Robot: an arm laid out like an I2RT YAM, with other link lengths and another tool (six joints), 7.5 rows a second.
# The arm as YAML. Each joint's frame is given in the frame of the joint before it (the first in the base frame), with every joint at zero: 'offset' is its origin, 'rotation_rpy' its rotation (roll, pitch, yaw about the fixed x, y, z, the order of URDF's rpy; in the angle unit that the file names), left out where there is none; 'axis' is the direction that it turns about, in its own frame. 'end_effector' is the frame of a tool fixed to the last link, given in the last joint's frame.
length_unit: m
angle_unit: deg
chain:
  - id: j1
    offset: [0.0, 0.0, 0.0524]
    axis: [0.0, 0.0, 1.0]
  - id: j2
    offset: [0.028, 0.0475, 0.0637]
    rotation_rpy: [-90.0, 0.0, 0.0]
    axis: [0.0, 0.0, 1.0]
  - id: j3
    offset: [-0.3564, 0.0, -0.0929]
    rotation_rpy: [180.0, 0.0, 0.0]
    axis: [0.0, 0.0, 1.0]
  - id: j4
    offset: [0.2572, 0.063, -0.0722]
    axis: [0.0, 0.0, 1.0]
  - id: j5
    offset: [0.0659, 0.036, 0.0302]
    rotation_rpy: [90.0, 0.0, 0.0]
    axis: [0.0, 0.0, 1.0]
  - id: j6
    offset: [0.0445, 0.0, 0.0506]
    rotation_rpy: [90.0, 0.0, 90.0]
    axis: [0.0, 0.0, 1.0]
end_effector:
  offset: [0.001, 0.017, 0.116]
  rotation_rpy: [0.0, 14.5, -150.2]
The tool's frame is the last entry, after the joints.
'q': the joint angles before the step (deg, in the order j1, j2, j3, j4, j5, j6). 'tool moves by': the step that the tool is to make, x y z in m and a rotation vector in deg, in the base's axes. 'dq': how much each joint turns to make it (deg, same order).
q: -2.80 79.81 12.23 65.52 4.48 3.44
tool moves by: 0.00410 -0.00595 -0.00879 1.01 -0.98 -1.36
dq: -0.71 4.69 -1.69 7.21 0.62 1.08
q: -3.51 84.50 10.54 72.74 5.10 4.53
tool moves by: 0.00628 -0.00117 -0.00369 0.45 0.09 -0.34
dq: 0.00 2.26 0.41 1.70 0.33 0.45
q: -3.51 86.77 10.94 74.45 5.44 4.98
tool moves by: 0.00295 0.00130 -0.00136 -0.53 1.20 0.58
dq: 0.03 -0.36 1.05 -2.52 -0.53 -0.62
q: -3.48 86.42 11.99 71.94 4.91 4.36
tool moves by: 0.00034 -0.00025 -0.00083 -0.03 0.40 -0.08
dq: 0.00 -0.11 0.22 -0.72 0.09 -0.05
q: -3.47 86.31 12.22 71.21 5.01 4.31
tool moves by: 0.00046 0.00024 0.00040 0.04 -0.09 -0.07
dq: 0.13 0.05 0.07 0.06 0.19 0.06
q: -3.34 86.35 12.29 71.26 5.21 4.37
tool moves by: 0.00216 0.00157 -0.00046 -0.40 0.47 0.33
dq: 0.27 0.06 0.54 -0.89 -0.04 -0.43
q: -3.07 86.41 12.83 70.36 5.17 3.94
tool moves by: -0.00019 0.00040 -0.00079 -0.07 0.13 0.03
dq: 0.10 0.08 -0.08 0.03 0.07 -0.07
